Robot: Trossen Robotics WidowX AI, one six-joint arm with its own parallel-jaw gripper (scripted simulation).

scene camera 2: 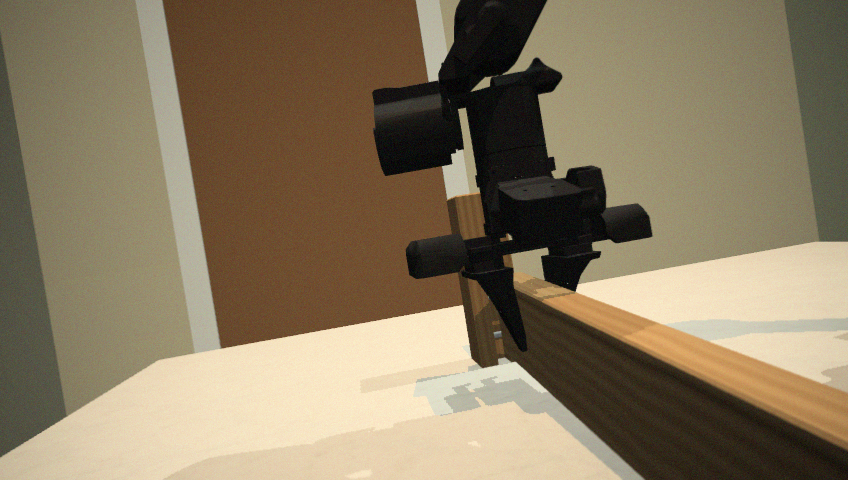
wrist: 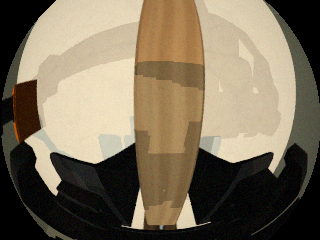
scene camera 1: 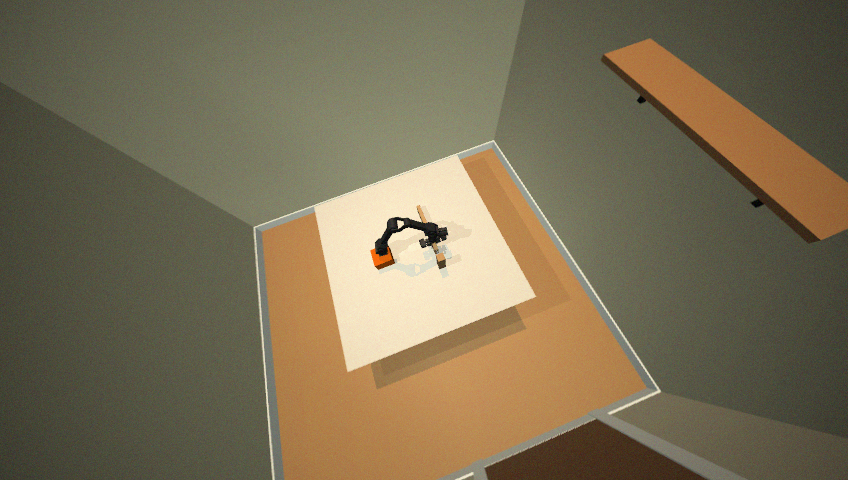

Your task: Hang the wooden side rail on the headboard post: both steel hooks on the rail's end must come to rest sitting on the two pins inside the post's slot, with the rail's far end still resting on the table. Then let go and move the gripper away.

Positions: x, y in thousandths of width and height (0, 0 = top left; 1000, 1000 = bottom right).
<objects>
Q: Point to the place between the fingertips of the gripper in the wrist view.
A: At 508, 594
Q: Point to a wooden side rail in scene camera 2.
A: At 773, 824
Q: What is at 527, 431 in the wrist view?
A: A wooden side rail.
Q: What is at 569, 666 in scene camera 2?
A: A wooden headboard post.
</objects>
